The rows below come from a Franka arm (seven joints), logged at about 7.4 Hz.
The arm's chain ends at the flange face. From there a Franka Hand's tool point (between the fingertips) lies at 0.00 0.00 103.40 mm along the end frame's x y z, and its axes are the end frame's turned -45 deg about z.
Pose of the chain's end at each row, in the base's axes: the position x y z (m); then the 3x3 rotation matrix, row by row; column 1 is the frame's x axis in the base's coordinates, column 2 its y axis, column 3 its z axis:
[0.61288, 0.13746, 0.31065], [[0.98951, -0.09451, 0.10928], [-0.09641, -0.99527, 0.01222], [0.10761, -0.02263, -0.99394]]
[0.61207, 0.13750, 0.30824], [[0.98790, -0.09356, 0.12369], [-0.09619, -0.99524, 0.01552], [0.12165, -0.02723, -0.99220]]
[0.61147, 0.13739, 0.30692], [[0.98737, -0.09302, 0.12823], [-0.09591, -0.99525, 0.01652], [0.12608, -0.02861, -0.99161]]
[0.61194, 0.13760, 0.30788], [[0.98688, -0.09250, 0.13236], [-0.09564, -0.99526, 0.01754], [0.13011, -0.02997, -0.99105]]
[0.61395, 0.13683, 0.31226], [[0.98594, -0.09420, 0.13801], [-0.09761, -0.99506, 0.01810], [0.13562, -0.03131, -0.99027]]
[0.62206, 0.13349, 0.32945], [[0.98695, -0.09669, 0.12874], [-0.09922, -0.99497, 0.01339], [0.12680, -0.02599, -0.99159]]
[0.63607, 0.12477, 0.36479], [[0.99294, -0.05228, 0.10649], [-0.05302, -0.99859, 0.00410], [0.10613, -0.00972, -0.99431]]
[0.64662, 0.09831, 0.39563], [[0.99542, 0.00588, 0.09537], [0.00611, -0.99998, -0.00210], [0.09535, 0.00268, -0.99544]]
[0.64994, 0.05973, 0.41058], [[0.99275, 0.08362, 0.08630], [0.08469, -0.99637, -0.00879], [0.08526, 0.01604, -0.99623]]
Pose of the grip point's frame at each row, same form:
[0.62418, 0.13872, 0.20788], [[0.76652, 0.63286, 0.10928], [0.63559, -0.77193, 0.01222], [0.09209, 0.06009, -0.99394]]
[0.62486, 0.13910, 0.20565], [[0.76471, 0.63239, 0.12369], [0.63572, -0.77176, 0.01552], [0.10527, 0.06677, -0.99220]]
[0.62473, 0.13910, 0.20439], [[0.76395, 0.63240, 0.12823], [0.63593, -0.77157, 0.01652], [0.10938, 0.06892, -0.99161]]
[0.62563, 0.13941, 0.20541], [[0.76324, 0.63242, 0.13236], [0.63613, -0.77138, 0.01754], [0.11319, 0.07081, -0.99105]]
[0.62822, 0.13870, 0.20987], [[0.76377, 0.63056, 0.13801], [0.63459, -0.77263, 0.01810], [0.11804, 0.07376, -0.99027]]
[0.63537, 0.13487, 0.22692], [[0.76625, 0.62951, 0.12874], [0.63339, -0.77371, 0.01339], [0.10804, 0.07128, -0.99159]]
[0.64708, 0.12519, 0.26198], [[0.73908, 0.66515, 0.10649], [0.66862, -0.74360, 0.00410], [0.08192, 0.06817, -0.99431]]
[0.65648, 0.09809, 0.29270], [[0.69971, 0.70803, 0.09537], [0.71141, -0.70277, -0.00210], [0.06553, 0.06932, -0.99544]]
[0.65886, 0.05882, 0.30757], [[0.64285, 0.76111, 0.08630], [0.76442, -0.64466, -0.00879], [0.04895, 0.07163, -0.99623]]

